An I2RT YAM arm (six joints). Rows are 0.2 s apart.
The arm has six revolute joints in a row. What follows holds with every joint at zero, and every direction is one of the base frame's.
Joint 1 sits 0.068 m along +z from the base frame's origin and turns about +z.
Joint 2 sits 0.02 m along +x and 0.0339 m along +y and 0.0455 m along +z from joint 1 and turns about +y.
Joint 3 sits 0.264 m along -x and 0.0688 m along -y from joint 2 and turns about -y.
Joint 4 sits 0.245 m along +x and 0.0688 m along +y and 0.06 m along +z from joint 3 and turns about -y.
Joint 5 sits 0.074 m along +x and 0.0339 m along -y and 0.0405 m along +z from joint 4 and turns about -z.
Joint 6 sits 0.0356 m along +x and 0.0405 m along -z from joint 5 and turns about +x.
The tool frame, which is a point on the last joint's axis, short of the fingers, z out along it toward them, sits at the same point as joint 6; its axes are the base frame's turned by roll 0, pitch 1.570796 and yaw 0 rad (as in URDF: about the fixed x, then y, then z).
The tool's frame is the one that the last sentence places.
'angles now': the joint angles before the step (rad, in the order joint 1, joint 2, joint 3, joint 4, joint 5, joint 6). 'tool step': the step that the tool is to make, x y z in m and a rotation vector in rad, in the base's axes. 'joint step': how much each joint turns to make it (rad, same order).
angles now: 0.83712, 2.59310, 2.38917, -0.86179, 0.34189, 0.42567
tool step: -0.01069, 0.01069, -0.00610, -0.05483, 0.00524, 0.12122
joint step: 0.02639, 0.01085, -0.00078, 0.00113, -0.01718, -0.10442
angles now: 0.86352, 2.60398, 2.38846, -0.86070, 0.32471, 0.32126
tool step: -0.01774, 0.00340, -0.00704, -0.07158, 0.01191, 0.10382
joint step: 0.02888, -0.04060, -0.09767, 0.02235, -0.00196, -0.08792
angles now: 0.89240, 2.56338, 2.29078, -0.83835, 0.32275, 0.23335
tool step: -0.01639, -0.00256, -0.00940, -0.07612, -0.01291, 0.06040
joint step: 0.02337, -0.05202, -0.13009, 0.04680, 0.03575, -0.06156
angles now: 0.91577, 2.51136, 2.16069, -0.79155, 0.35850, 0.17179
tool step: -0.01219, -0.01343, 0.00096, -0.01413, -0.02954, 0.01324
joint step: 0.00456, -0.09869, -0.18002, 0.09638, 0.02538, -0.02297
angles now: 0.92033, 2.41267, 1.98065, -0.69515, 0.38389, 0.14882
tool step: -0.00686, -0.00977, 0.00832, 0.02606, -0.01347, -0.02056
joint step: -0.00064, -0.06937, -0.09337, 0.04472, 0.00418, 0.02172
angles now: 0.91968, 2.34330, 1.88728, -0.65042, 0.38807, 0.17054
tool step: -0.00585, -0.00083, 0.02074, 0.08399, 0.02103, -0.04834
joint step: 0.00604, -0.04647, 0.00052, -0.02349, -0.03506, 0.08501
